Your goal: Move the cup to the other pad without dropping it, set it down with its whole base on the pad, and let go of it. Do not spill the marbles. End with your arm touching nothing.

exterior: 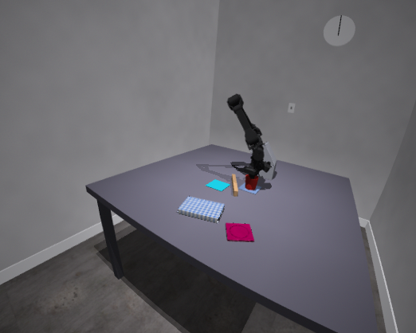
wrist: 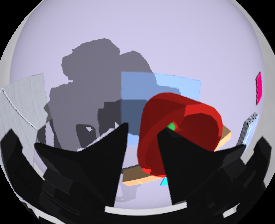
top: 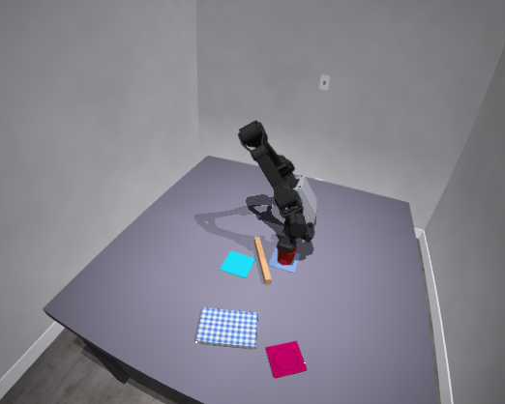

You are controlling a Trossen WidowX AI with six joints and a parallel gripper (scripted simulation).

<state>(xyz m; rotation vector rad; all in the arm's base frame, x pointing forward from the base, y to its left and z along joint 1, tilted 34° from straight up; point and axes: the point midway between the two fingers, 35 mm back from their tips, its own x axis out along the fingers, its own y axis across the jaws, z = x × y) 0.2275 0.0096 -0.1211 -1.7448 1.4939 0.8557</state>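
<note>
My hand is 50 mm above the red cup and 30 mm short of it. From my hand the other things lie so: wooden bar: 80 mm to the right, 80 mm ahead, 70 mm below; then cyan pad: 160 mm to the right, 130 mm ahead, 80 mm below; then green marble: 60 mm below, 40 mm ahead, 10 mm to the right.
</note>
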